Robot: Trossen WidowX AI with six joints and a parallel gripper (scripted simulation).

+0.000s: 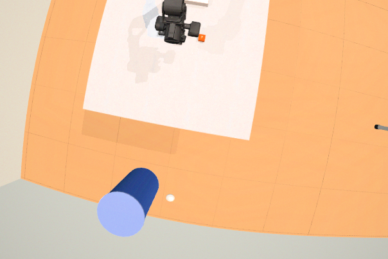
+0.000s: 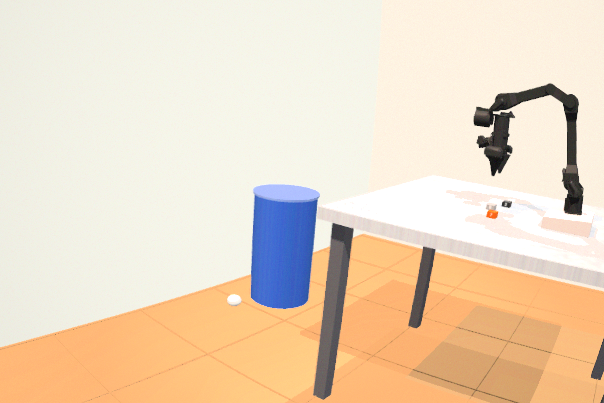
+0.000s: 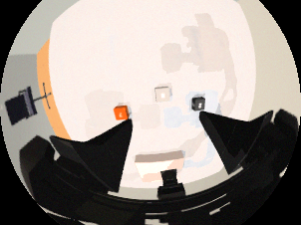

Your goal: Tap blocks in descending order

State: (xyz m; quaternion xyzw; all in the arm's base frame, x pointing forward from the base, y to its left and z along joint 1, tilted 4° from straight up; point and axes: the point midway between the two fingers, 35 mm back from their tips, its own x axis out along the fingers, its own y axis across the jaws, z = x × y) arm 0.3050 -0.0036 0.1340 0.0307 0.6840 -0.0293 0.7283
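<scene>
My gripper tip is 11 cm above the grey-white block and 1 cm to the left of it. Also, from my gripper tip: orange block (11 cm below, 10 cm to the left, 3 cm behind); then dark grey block (11 cm to the right, 11 cm below, 4 cm behind).
</scene>
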